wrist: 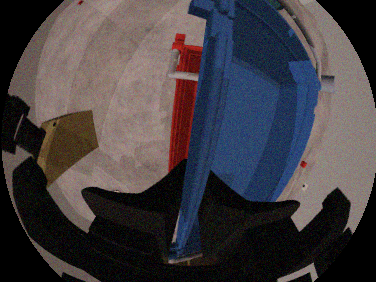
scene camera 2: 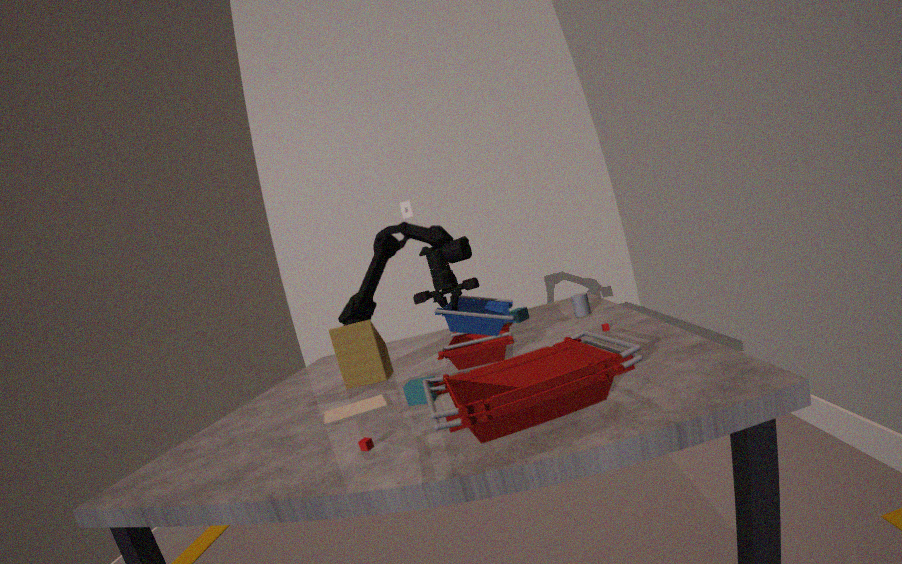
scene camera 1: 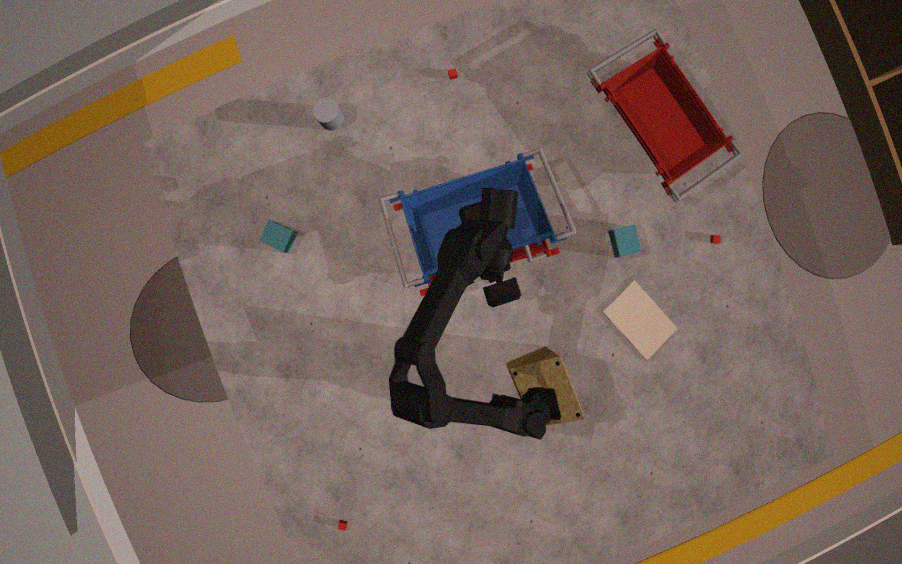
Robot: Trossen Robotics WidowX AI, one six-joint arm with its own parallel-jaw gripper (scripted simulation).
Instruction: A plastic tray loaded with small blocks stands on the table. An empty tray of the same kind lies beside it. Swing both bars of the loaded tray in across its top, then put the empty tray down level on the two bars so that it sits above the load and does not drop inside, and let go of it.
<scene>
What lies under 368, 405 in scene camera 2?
A beige sheet.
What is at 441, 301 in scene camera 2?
The gripper.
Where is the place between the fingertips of the gripper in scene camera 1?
At 487, 254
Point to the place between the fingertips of the gripper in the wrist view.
191, 163
</scene>
